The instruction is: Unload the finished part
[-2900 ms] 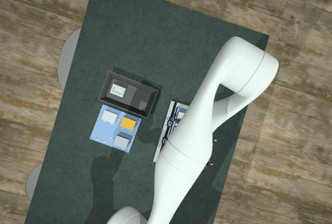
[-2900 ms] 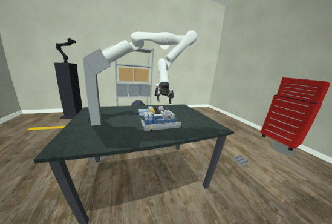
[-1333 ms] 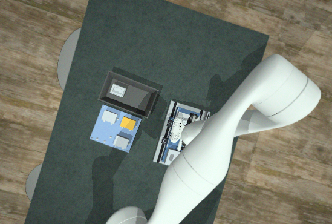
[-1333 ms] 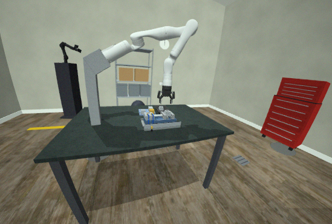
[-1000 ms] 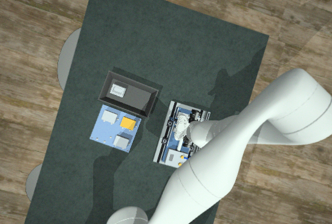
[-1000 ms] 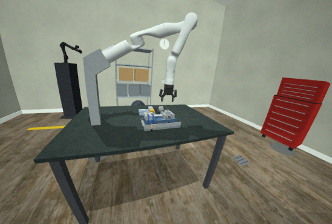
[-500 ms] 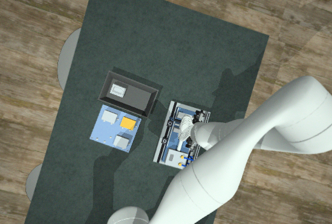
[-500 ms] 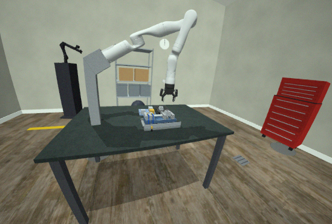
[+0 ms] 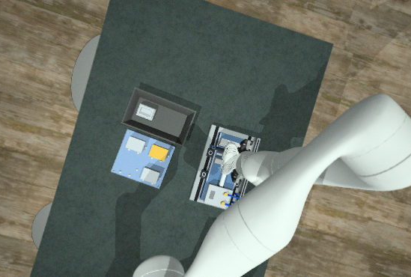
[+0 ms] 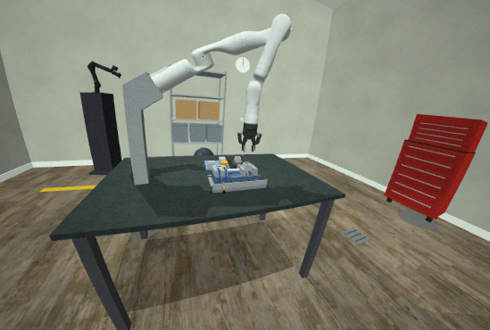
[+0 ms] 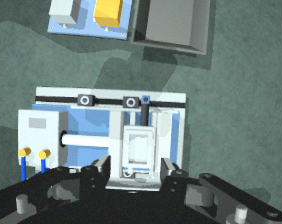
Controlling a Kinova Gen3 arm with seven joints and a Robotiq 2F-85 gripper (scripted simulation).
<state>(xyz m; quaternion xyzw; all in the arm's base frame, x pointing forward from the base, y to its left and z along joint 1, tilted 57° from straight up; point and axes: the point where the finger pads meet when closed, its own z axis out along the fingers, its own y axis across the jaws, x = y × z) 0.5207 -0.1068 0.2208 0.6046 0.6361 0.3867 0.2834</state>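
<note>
Now: the vise 16 cm below my hand, 6 cm behind it and 1 cm to the right of it. From my hand the other things lie so: light blue fixture plate 27 cm to the left, 20 cm below, 17 cm behind; then orange block 23 cm to the left, 17 cm below, 12 cm behind.
</note>
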